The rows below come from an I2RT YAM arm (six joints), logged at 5 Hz.
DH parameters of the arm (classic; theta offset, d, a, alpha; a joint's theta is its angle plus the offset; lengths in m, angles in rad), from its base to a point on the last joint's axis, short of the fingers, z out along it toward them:
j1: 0 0.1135 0.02 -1.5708
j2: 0 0 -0.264 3.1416
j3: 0.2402 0 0.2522 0
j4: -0.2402 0 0.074 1.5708
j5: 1.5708 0 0 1.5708
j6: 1.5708 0.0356 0 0
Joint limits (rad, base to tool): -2.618..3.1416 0..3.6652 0..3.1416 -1.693..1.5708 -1.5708..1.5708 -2.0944..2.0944
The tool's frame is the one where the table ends.
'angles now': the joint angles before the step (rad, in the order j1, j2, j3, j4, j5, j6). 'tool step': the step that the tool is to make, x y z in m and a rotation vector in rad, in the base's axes. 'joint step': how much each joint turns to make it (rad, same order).
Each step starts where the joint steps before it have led.
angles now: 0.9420 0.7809 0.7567 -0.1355 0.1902 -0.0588
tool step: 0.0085 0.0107 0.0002 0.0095 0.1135 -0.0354
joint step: -0.0003 0.0751 0.0554 -0.0600 0.0152 0.1044
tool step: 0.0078 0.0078 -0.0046 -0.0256 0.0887 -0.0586
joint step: -0.0018 0.0627 0.0391 -0.0655 0.0387 0.0720
